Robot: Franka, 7 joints.
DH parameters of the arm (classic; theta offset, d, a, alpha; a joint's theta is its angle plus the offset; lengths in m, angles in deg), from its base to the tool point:
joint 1: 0 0.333 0 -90
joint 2: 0 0 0 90
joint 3: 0 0.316 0.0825 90
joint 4: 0 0 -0.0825 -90
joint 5: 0 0.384 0 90
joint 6: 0 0 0.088 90
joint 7: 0 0.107 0 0
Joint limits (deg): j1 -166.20..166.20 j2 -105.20..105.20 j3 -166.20..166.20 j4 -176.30..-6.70 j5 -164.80..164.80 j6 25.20..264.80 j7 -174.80..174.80
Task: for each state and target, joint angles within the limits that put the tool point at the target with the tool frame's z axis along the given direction. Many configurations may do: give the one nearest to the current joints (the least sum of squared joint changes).
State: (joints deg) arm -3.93 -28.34 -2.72 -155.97 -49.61 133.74 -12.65
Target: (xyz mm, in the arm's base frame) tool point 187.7 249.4 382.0 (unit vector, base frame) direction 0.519 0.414 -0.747
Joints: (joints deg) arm 46.25 -42.31 -2.91 -175.19 -43.18 172.50 -12.65
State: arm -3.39 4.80 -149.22 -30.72 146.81 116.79 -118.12
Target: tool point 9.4 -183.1 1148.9 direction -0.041 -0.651 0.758
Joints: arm -29.92 34.46 -155.97 -46.41 122.17 147.37 -118.12
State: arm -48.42 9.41 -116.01 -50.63 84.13 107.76 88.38
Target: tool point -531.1 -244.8 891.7 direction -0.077 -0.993 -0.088
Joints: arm -18.16 -18.73 -125.44 -52.12 53.14 115.79 88.38
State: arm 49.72 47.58 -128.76 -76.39 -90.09 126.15 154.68
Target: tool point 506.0 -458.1 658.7 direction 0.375 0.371 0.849
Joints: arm -2.74 89.25 -116.64 -77.90 -110.82 96.19 154.68
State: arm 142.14 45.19 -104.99 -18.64 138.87 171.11 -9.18
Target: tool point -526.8 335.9 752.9 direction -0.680 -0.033 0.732
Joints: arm 140.68 67.92 -153.93 -12.80 96.17 218.94 -9.18
